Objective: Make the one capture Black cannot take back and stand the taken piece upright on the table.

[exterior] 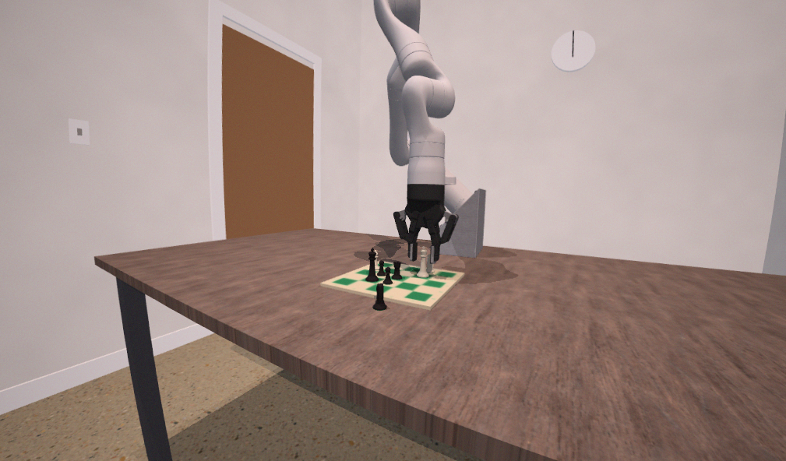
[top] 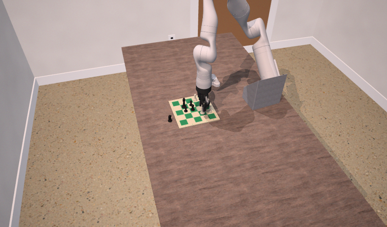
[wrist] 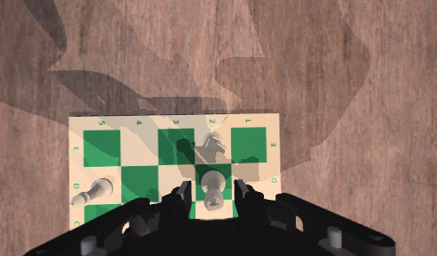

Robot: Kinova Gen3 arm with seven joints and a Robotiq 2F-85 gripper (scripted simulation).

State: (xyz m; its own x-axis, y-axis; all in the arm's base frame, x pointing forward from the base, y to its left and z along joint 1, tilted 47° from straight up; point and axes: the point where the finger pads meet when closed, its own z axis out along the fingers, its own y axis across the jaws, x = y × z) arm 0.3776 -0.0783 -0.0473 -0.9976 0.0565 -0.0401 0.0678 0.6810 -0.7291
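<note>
My gripper is now 40 mm short of the cream chessboard, 40 mm to the left of it and 50 mm above it. From my hand the other things lie so: white pawn: 110 mm to the right, 30 mm below; black king: 70 mm ahead, 80 mm to the right, 20 mm below.
</note>
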